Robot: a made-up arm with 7 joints.
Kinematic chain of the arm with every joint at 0, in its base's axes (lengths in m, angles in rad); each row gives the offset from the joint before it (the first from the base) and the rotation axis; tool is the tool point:
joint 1: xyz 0 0 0.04 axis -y
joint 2: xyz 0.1 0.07 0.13 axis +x
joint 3: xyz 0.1 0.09 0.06 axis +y
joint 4: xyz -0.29 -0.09 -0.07 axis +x
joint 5: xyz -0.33 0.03 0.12 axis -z
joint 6: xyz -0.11 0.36 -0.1 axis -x
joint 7: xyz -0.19 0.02 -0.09 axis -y
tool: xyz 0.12 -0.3 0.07
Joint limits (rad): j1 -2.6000..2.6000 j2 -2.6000..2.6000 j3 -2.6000..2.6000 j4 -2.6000..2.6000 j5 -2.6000..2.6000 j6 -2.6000..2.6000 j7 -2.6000..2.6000
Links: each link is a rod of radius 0.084 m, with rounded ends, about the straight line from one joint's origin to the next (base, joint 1, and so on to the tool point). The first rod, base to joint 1, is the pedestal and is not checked.
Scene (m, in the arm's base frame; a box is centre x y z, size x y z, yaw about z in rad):
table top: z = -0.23
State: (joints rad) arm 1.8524 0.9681 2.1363 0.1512 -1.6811 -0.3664 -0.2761
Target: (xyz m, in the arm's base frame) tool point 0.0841 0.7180 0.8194
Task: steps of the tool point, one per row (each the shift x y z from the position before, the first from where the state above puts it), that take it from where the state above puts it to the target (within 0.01 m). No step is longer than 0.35 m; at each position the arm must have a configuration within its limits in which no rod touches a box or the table.
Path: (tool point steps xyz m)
1: -0.1431 0.1286 0.0881
2: -0.0780 0.1816 0.1447
3: 0.0140 0.2188 0.1685
4: 0.1146 0.2364 0.1503
5: 0.2033 0.2327 0.0900
6: 0.2612 0.2071 -0.0026
7: 0.2762 0.1624 -0.1102

